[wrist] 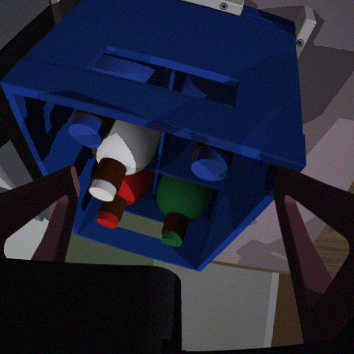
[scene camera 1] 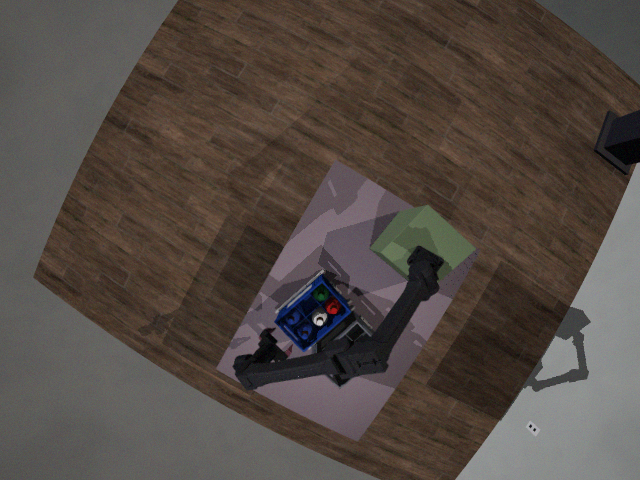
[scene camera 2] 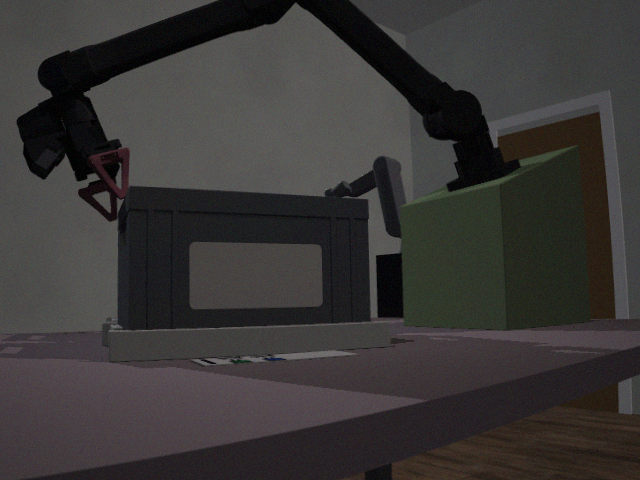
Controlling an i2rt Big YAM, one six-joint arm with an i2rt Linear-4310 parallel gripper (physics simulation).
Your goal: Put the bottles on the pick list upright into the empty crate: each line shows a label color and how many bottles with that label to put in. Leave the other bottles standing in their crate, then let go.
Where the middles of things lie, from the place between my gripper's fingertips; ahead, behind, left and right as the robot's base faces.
My gripper is now 12 cm to the right of the white-labelled bottle (wrist: 128,148), 12 cm above it and 11 cm past it. Round my hand: pick list (scene camera 2: 227,361): 43 cm to the left, 21 cm below, 2 cm ahead; red-labelled bottle (wrist: 133,187): 18 cm behind, 14 cm to the left, 12 cm below; green-labelled bottle (wrist: 181,201): 21 cm behind, 12 cm below, 7 cm to the left.
